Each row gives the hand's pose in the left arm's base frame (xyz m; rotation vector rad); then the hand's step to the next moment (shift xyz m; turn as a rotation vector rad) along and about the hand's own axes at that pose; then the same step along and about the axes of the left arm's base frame.
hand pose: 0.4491 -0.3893 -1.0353 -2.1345 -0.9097 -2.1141
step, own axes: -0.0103 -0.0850 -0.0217 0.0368 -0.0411 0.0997
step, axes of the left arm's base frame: -0.0527 0.0582 -0.0405 0.0722 0.0877 0.0085
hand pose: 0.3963 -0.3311 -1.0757 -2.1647 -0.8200 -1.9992
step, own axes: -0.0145 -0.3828 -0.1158 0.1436 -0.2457 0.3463
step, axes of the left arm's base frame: -0.2702 0.2745 -0.1086 0.2063 0.3977 0.0146
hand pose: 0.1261 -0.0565 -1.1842 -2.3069 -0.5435 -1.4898
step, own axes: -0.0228 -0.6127 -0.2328 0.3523 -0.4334 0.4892
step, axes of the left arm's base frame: -0.4915 0.4182 0.1168 0.3055 0.6565 0.1641
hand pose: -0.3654 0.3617 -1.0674 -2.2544 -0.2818 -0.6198
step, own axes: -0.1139 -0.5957 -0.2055 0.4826 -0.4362 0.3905
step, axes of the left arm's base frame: -0.3960 0.2548 0.4339 0.3820 0.5874 0.2909
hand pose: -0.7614 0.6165 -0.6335 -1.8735 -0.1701 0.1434
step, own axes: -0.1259 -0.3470 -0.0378 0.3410 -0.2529 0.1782
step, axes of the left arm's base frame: -0.1323 0.0449 0.3438 0.2905 0.3071 0.1825
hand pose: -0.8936 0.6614 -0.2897 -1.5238 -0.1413 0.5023
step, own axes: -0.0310 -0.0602 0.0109 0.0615 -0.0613 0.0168
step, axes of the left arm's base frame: -0.0184 -0.0004 0.0661 0.0620 0.0418 0.0472
